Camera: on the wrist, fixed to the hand. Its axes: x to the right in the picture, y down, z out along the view.
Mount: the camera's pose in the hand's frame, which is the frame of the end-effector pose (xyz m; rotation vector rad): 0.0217 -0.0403 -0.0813 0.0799 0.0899 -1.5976
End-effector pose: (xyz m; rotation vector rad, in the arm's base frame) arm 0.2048 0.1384 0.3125 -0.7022 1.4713 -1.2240
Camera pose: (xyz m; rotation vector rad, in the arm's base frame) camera 0.1149 0.1328 0.3369 1.8817 -0.6859 2.3792
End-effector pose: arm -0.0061 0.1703 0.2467 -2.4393 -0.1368 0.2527
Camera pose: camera 0.0313 0.1545 0.3307 -1.5763 -1.7951 -0.5443
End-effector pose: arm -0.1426 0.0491 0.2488 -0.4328 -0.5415 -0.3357
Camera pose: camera -0.1076 -0.0285 0.2105 0.1944 -0.7196 -1.8415
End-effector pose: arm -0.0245 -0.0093 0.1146 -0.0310 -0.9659 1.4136
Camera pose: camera 0.0517 0.0415 0.0967 0.6040 -0.5293 -0.0423
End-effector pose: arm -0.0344 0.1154 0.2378 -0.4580 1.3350 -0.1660
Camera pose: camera -0.1016 0.0527 0.2219 -1.3683 0.7490 -1.5443
